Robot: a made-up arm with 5 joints.
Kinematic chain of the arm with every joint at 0, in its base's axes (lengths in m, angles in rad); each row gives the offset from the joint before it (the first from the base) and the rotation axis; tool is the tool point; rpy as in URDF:
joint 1: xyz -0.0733 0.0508 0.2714 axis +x
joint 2: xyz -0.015 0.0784 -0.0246 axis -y
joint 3: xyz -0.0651 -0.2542 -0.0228 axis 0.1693 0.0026 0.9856
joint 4: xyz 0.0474 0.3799 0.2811 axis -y
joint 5: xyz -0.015 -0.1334 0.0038 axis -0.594 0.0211 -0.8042
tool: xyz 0.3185 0.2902 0.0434 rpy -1.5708 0 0
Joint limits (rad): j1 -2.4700..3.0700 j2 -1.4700..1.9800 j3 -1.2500..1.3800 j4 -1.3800..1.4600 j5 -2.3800..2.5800
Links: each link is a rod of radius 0.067 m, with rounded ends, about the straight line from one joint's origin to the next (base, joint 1, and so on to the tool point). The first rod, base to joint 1, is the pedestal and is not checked.
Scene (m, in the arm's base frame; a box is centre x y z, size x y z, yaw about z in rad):
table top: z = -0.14
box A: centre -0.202 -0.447 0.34 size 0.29 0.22 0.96 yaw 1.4
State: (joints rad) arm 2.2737 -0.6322 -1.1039 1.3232 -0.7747
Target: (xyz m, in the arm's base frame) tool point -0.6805 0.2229 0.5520
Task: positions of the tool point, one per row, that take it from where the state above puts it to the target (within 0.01 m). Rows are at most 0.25 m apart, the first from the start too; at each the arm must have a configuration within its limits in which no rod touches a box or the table.
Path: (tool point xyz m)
1: 0.3776 -0.1690 0.5348
2: 0.2793 -0.2201 0.5901
3: 0.1570 -0.2129 0.6721
4: 0.0249 -0.1374 0.7483
5: -0.2104 -0.1452 0.7578
6: -0.4254 -0.0829 0.7148
7: -0.5890 0.0463 0.6398
8: -0.6805 0.2229 0.5520

